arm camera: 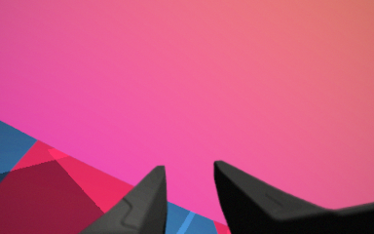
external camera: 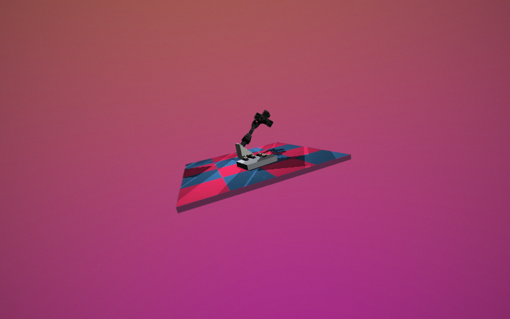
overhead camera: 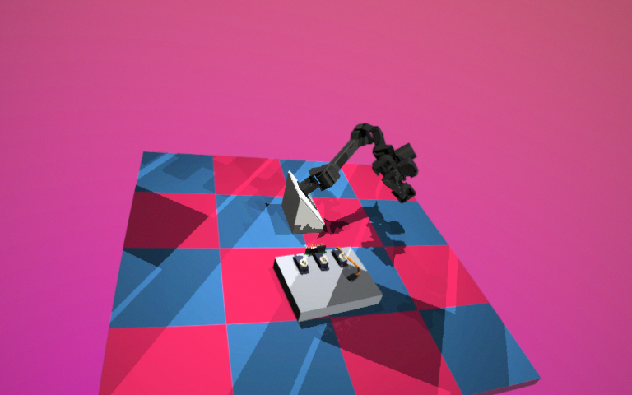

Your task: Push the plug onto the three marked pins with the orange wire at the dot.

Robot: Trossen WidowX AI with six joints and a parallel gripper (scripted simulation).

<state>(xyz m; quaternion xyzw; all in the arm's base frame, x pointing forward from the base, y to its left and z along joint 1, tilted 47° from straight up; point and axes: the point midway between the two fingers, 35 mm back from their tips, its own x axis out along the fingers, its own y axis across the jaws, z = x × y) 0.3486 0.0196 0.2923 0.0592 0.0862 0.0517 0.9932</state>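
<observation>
Now: gripper tip 7 cm past the white band, 20 cm to the left of it and 30 cm above it. The rest, counted from my gripper tip: red dot: 7 cm behind, 21 cm to the right, 30 cm below; grey holder: 8 cm ahead, 15 cm to the right, 34 cm below.
</observation>
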